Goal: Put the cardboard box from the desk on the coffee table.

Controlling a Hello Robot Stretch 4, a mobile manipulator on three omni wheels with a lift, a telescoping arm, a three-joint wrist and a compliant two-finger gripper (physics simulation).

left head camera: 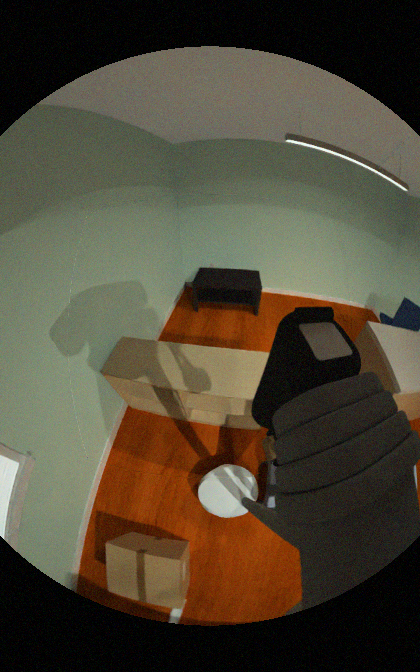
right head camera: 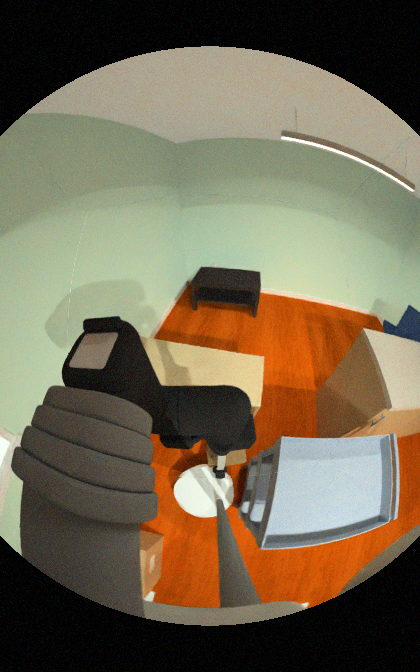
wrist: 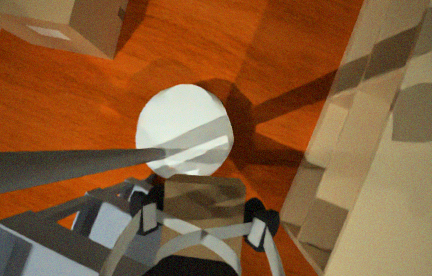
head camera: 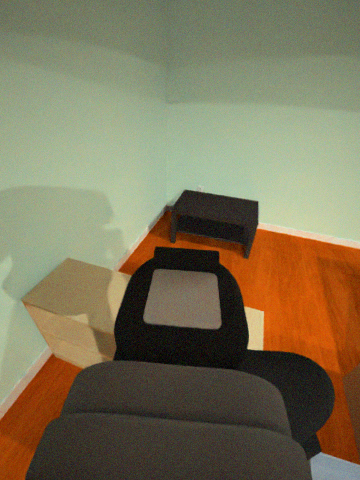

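Seen in the pictures: gripper, fingertip midpoint: (wrist: 206,207); robot's base, origin of the base link: (wrist: 188,134).
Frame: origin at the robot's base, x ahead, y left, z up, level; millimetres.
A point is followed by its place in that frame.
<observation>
My gripper (wrist: 206,207) @(x 162, y -89, z 1026 mm) is shut on a small brown cardboard box (wrist: 205,197) @(x 161, y -70, z 1077 mm) (right head camera: 237,457), with one dark fingertip at each side of it in the wrist view. The box is held up above the floor. Its lower part is hidden behind the finger links and the gripper body. The coffee table, a low black table (head camera: 217,205) @(x 2343, y -316, z 422 mm) (left head camera: 227,276) (right head camera: 227,276) with a lower shelf, stands in the far corner by the wall, well away from my gripper. I cannot make out the desk in these views.
A tan shelf unit (left head camera: 225,367) (right head camera: 240,370) (head camera: 85,287) @(x 898, y 538, z 583 mm) (wrist: 395,200) @(x 638, y -103, z 583 mm) stands along the left wall. A blue-grey cart (right head camera: 325,485) is close on the right, with a cabinet (right head camera: 405,365) (left head camera: 400,355) beyond. A large cardboard box (left head camera: 120,570) (wrist: 95,25) @(x -436, y 392, z 205 mm) is on the floor. A white disc (left head camera: 220,495) (wrist: 175,110) @(x -44, y 86, z 187 mm) lies below.
</observation>
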